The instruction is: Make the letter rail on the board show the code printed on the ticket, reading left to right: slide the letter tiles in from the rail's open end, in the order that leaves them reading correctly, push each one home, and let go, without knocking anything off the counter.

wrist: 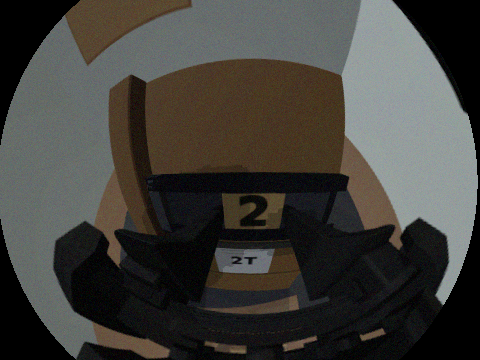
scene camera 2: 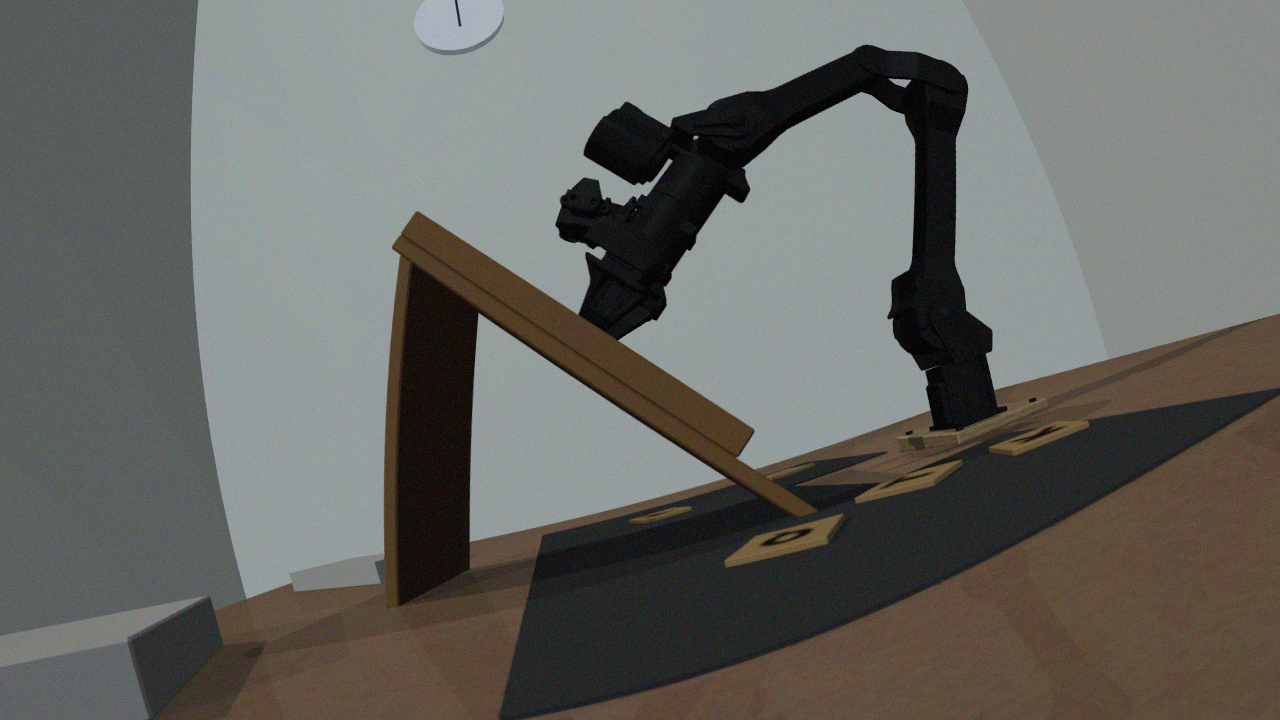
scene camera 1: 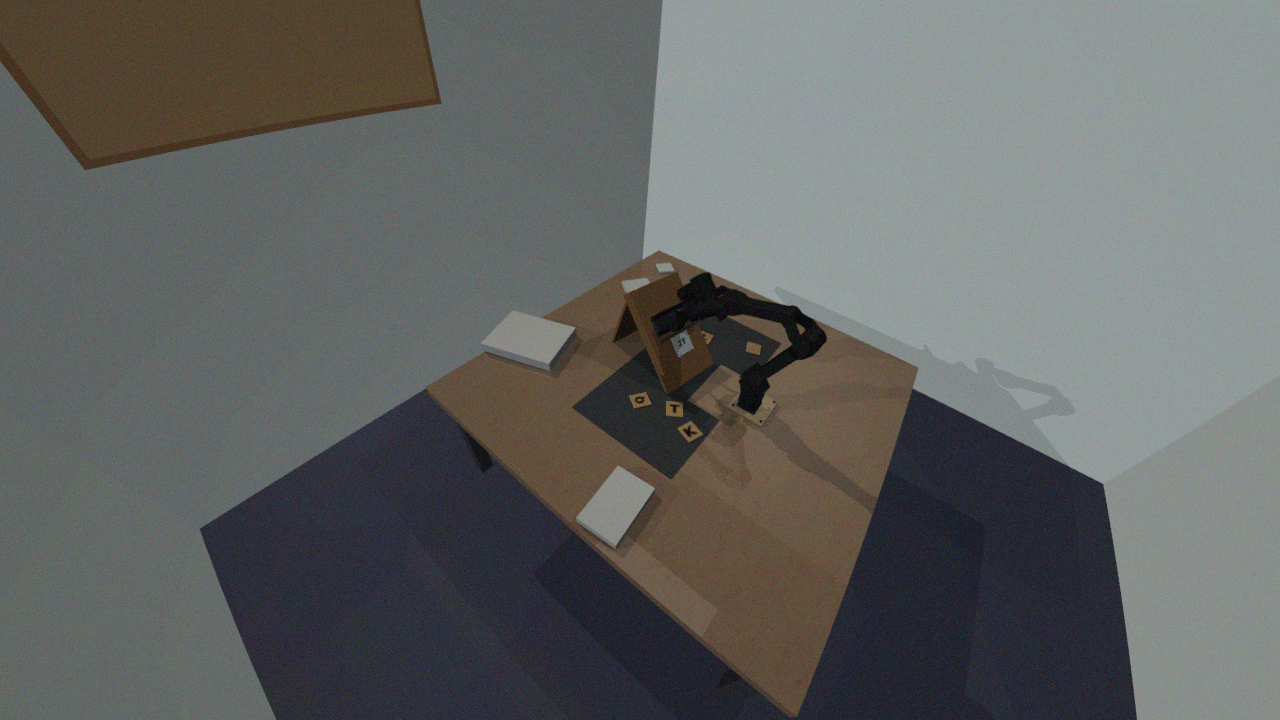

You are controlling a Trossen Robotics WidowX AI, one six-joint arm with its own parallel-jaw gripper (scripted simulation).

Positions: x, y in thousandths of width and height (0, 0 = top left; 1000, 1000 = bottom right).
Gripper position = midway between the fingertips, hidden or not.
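My gripper: visible in scene camera 1 (527, 440), scene camera 2 (451, 491), wrist view (528, 582).
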